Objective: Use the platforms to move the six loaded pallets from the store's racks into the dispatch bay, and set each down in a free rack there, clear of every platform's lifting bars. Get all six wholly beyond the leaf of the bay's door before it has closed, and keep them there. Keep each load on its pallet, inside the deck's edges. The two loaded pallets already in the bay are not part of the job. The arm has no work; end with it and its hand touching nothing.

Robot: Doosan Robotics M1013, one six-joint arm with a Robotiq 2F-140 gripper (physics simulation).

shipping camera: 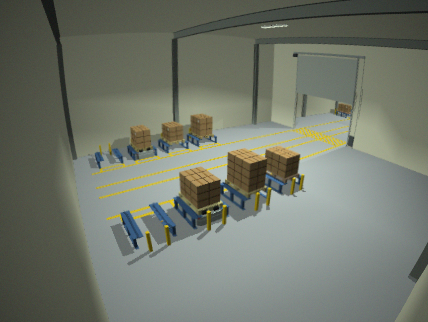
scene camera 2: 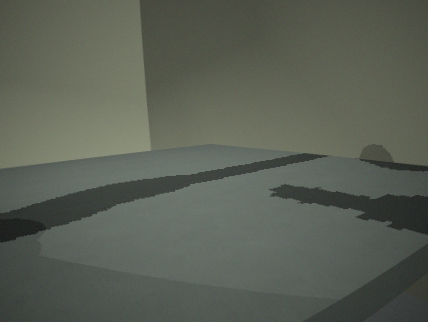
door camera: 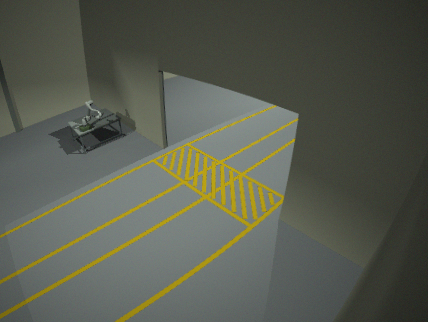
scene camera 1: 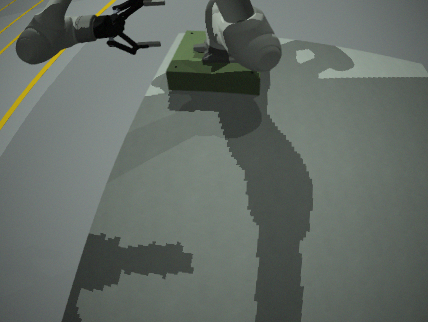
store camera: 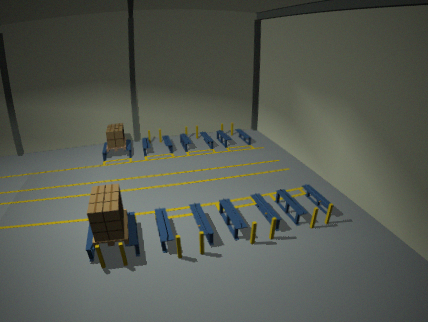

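Where they show: gripper, between the fingertips: [door camera: 92,116] [scene camera 1: 162,22]; arm's base, origin of its link: [door camera: 85,125] [scene camera 1: 225,51].
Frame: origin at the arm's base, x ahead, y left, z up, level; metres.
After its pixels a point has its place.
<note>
In the shipping view, three loaded pallets stand at the far row's racks: a left load [shipping camera: 140,138] @(x 11.535, y -7.788, z 0.134 m), a middle load [shipping camera: 172,132] @(x 9.892, y -7.647, z 0.112 m) and a right load [shipping camera: 201,125] @(x 8.294, y -7.434, z 0.218 m). The near row has a left load [shipping camera: 200,188] @(x 12.344, y -2.209, z 0.288 m), a tall load [shipping camera: 247,171] @(x 10.729, y -2.064, z 0.333 m) and a right load [shipping camera: 282,162] @(x 9.052, y -1.954, z 0.193 m). A grey platform [shipping camera: 216,215] @(x 11.950, y -2.023, z -0.648 m) is under the near left pallet, another platform [shipping camera: 146,155] @(x 11.372, y -7.654, z -0.698 m) under the far left one; whether they bear them is unclear. The store view shows a near load [store camera: 105,214] @(x -7.260, y 0.305, z 0.326 m) and a far load [store camera: 115,136] @(x -7.952, y -5.371, z 0.102 m) in racks. The door leaf [shipping camera: 327,77] @(x 1.477, y -3.984, z 2.977 m) is partly lowered. The gripper [scene camera 1: 156,23] @(x 0.272, y -0.179, z 0.281 m) is open and empty.
Unloaded blue racks [shipping camera: 131,227] @(x 14.199, y -2.775, z -0.492 m) [shipping camera: 98,160] @(x 13.599, y -8.121, z -0.500 m) stand at the left ends of both bay rows. Yellow posts [shipping camera: 209,220] @(x 12.379, y -1.808, z -0.498 m) stand behind the near row. A striped patch [door camera: 215,180] @(x 1.296, y -4.316, z -0.837 m) marks the doorway floor. More unloaded racks [store camera: 233,217] @(x -10.149, y 0.287, z -0.491 m) stand in the store. A green block [scene camera 1: 212,82] @(x 0.162, y -0.050, z -0.043 m) is beneath the arm.
</note>
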